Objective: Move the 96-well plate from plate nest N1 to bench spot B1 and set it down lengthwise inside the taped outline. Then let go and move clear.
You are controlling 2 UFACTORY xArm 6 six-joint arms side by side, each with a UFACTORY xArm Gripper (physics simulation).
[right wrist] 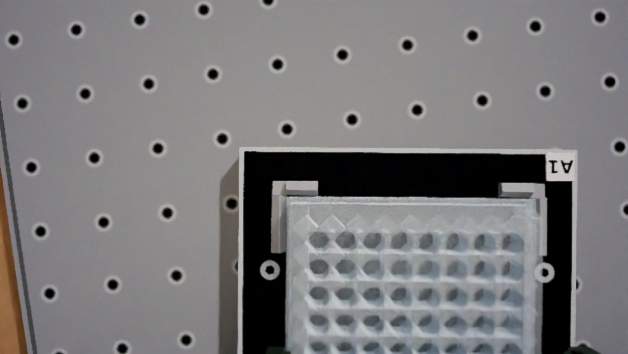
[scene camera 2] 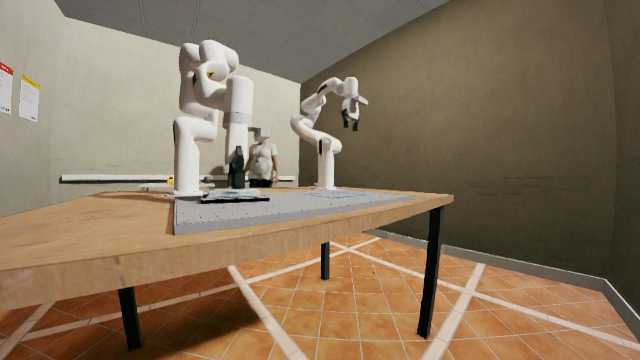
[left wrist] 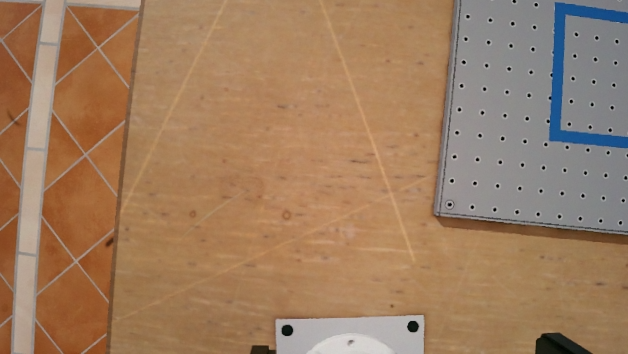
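Pixels of known places: left gripper, fingertip midpoint: [scene camera 2: 350, 129]; right gripper, fingertip midpoint: [scene camera 2: 235, 188]; left arm's base, origin of the base link: [scene camera 2: 325, 189]; right arm's base, origin of the base link: [scene camera 2: 186, 193].
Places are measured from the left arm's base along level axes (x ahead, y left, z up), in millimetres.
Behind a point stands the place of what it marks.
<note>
The 96-well plate [scene camera 2: 240, 192] @(x 303, y -663, z 36 mm) [right wrist: 415, 280] @(x 271, y -625, z 39 mm) is translucent pale grey and sits flat in plate nest N1 [scene camera 2: 235, 200] @(x 317, y -682, z 19 mm) [right wrist: 400, 167] @(x 278, y -589, z 25 mm), a black base with pale corner brackets and an A1 label. My right gripper [scene camera 2: 237, 185] @(x 264, y -659, z 45 mm) [right wrist: 430, 350] @(x 264, y -659, z 45 mm) is open and low over the plate. Its fingertips show at the bottom of the right wrist view, one toward each long side of the plate; contact cannot be seen. My left gripper [scene camera 2: 350, 127] @(x 169, y 13, z 339 mm) [left wrist: 407, 350] @(x 169, y 13, z 339 mm) is open and empty, high above the table. The blue taped outline [left wrist: 557, 75] @(x 337, y -228, z 13 mm) of B1 shows in part in the left wrist view.
The grey perforated board [scene camera 2: 300, 212] @(x 498, y -633, z 12 mm) [left wrist: 500, 165] @(x 241, y -161, z 13 mm) [right wrist: 125, 120] @(x 184, y -543, z 13 mm) lies on the wooden table [scene camera 2: 100, 235] @(x 424, y -916, z 0 mm) [left wrist: 275, 150] @(x 260, y 76, z 0 mm). A white arm base plate [left wrist: 350, 325] @(x 72, y 0, z 1 mm) is at the bottom of the left wrist view. A person [scene camera 2: 263, 157] stands behind the table.
</note>
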